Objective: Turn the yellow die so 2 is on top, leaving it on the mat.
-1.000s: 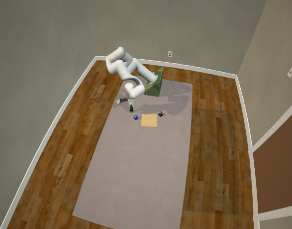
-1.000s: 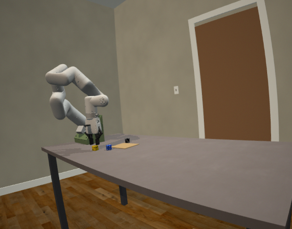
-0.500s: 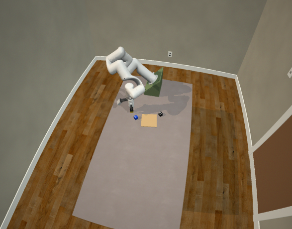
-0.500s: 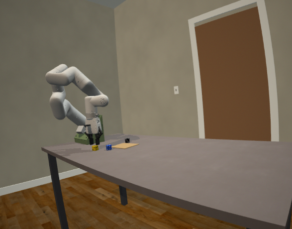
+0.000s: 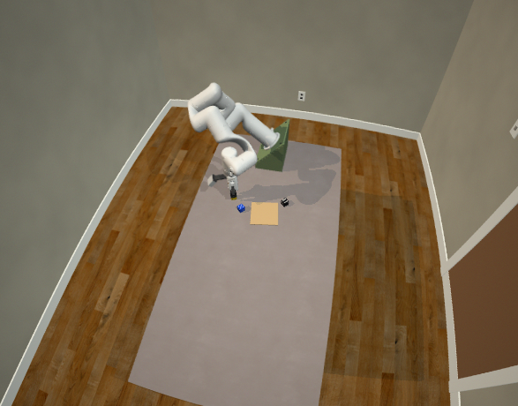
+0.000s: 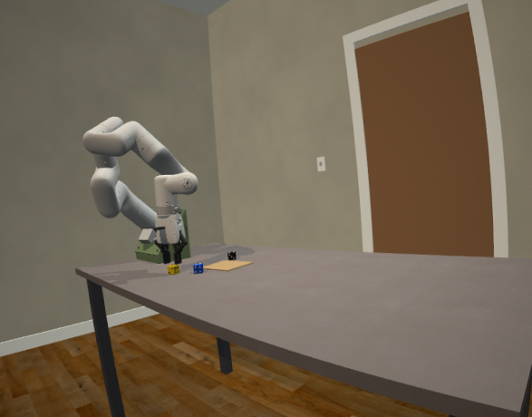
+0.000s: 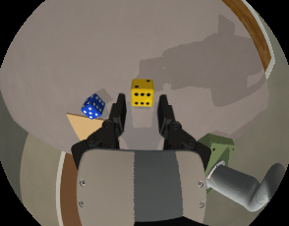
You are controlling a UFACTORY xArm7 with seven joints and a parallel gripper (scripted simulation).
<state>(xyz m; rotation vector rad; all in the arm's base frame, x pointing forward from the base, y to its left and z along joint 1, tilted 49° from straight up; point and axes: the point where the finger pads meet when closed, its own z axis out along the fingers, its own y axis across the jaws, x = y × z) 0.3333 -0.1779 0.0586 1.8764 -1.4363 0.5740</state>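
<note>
Now: hand 4 cm above the yellow die. Also, from my hand: blue die: 7 cm ahead, 5 cm to the left, 4 cm below; then black die: 27 cm to the left, 4 cm below; then tan mat: 8 cm ahead, 18 cm to the left, 5 cm below.
</note>
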